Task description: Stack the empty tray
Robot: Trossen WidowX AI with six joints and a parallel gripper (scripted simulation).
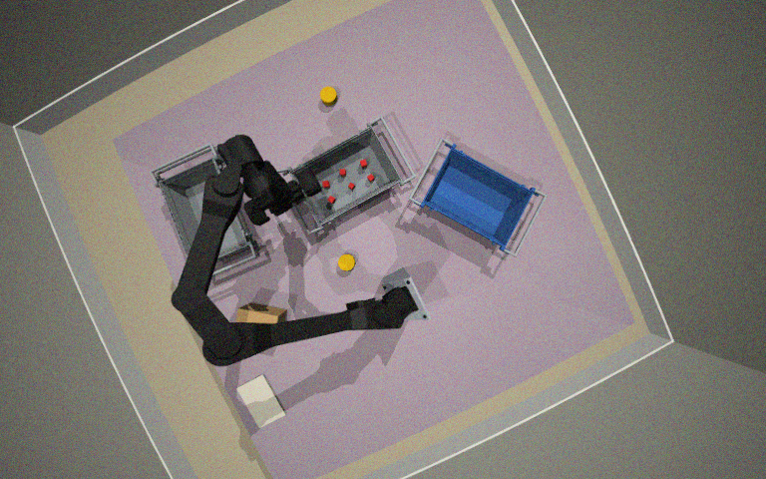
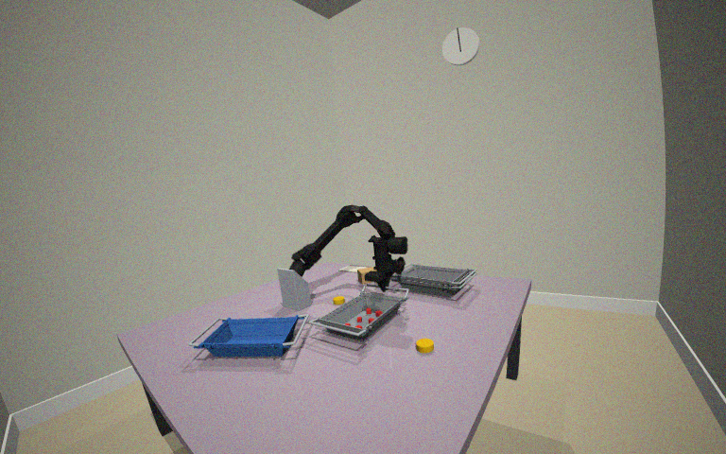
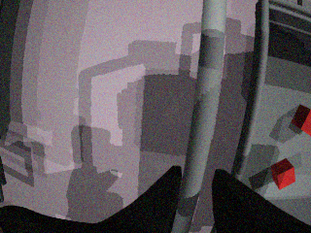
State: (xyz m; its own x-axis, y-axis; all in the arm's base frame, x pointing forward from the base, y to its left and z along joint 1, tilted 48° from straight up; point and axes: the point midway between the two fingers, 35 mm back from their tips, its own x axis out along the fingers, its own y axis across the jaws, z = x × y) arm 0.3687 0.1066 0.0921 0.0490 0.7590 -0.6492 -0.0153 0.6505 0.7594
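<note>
My gripper tip is 24 cm past the blue tray, 47 cm to the left of it and 2 cm above it. Round my gripper tip: white pad: 48 cm behind, 42 cm to the left, 6 cm below; cardboard box: 25 cm behind, 28 cm to the left, 4 cm below.
</note>
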